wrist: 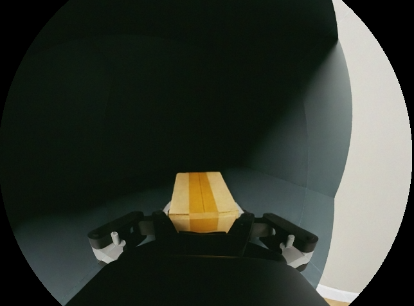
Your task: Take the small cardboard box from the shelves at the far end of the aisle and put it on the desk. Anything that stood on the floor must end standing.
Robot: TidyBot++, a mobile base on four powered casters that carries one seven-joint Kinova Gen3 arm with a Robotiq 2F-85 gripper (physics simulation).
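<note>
The small cardboard box (202, 194), tan with a darker tape strip along its top, is at the lower middle of the wrist view. My gripper (202, 210) is shut on it, with one finger at its left side and one at its right. The fingertips are largely hidden beside the box. The box is upright and inside a dark grey-green shelf compartment (280, 175). Whether its underside touches the shelf board cannot be seen.
The compartment's side panel (327, 115) stands to the right, with its front edge beside a pale wall (377, 150). The compartment's back and left are in deep shadow. A white skirting board (337, 293) and a bit of wooden floor (334, 302) show at the lower right.
</note>
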